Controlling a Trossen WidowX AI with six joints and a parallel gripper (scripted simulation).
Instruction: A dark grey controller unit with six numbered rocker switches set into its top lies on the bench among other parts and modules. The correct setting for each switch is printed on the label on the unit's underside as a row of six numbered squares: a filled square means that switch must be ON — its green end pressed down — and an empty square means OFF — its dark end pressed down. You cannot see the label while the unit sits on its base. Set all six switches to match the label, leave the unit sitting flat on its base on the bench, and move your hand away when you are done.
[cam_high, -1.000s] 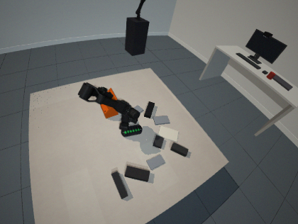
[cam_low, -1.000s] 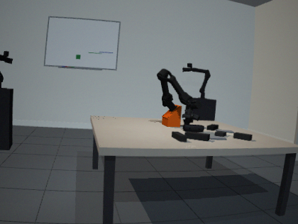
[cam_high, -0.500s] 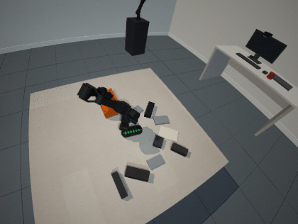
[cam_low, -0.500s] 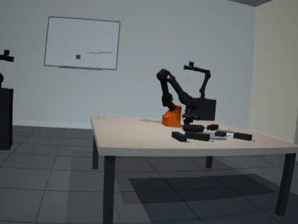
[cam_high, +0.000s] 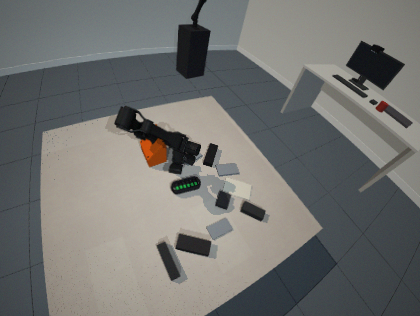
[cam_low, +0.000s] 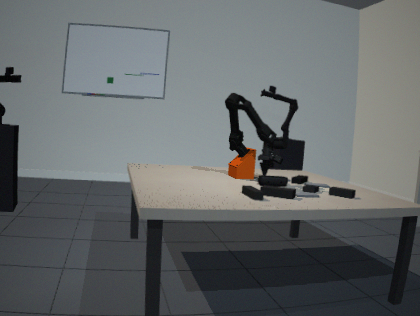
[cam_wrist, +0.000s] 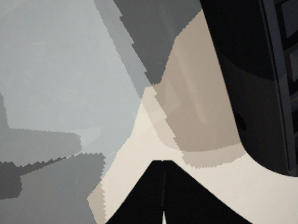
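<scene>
Right now my gripper tip is 26 cm short of the small dark box, 13 cm to the right of it and 2 cm above it. Also, from my gripper tip: long black bar 36 cm ahead, 26 cm to the right, 2 cm below; white plate 24 cm ahead, 25 cm to the left, 3 cm below.
</scene>
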